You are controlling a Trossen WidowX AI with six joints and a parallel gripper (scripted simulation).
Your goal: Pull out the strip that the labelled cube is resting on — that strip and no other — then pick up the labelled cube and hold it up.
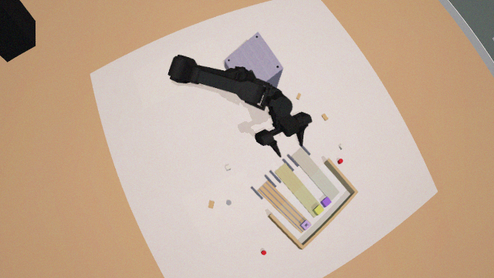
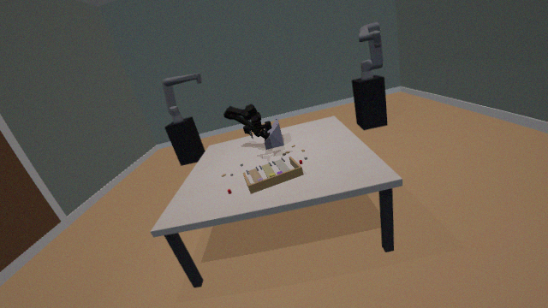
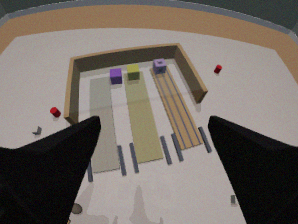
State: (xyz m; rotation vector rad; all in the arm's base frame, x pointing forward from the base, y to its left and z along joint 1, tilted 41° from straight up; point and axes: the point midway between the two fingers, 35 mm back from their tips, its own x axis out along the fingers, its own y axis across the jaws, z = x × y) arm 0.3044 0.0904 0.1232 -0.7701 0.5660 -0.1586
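Right now the grey bit is 5 cm ahead of my gripper tip, 24 cm to the right of it and 20 cm below it.
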